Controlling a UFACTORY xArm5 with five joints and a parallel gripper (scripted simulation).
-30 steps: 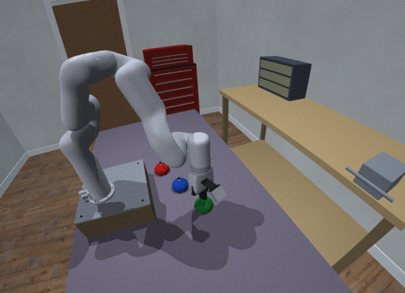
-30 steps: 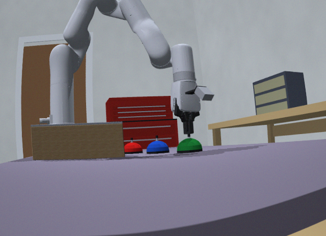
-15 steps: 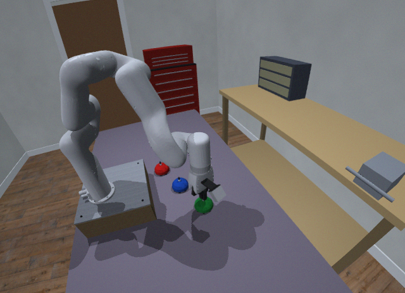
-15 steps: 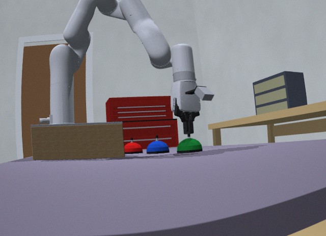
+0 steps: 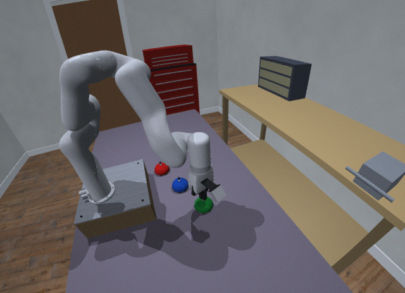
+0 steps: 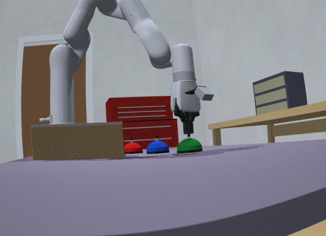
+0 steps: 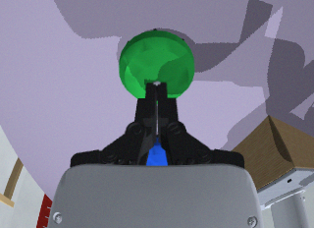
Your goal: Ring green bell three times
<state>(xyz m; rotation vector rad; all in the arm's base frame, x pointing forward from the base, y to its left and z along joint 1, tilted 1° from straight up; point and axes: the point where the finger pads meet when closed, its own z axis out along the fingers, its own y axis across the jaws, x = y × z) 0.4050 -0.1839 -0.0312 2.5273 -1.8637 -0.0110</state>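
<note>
My hand is 40 mm above the green bell. Also, from my hand: blue bell 160 mm to the left, 50 mm behind, 40 mm below; red bell 320 mm to the left, 100 mm behind, 40 mm below.
</note>
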